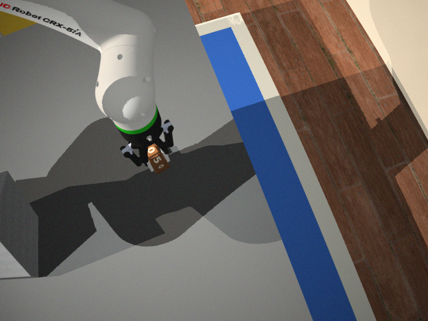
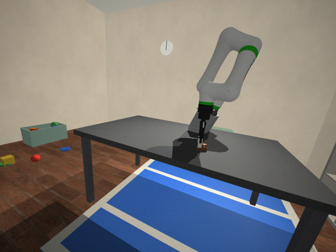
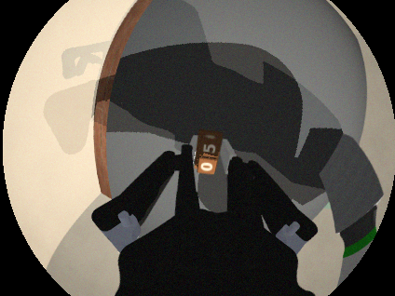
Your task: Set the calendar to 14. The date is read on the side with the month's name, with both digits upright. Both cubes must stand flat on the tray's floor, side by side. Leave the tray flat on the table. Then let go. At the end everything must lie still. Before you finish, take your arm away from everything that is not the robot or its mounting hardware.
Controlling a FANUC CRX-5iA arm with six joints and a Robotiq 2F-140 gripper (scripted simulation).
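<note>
My gripper is now 2 cm to the right of the brown tray and 4 cm above it. The rest, counted from my hand: brown date cube 3 cm below.
</note>
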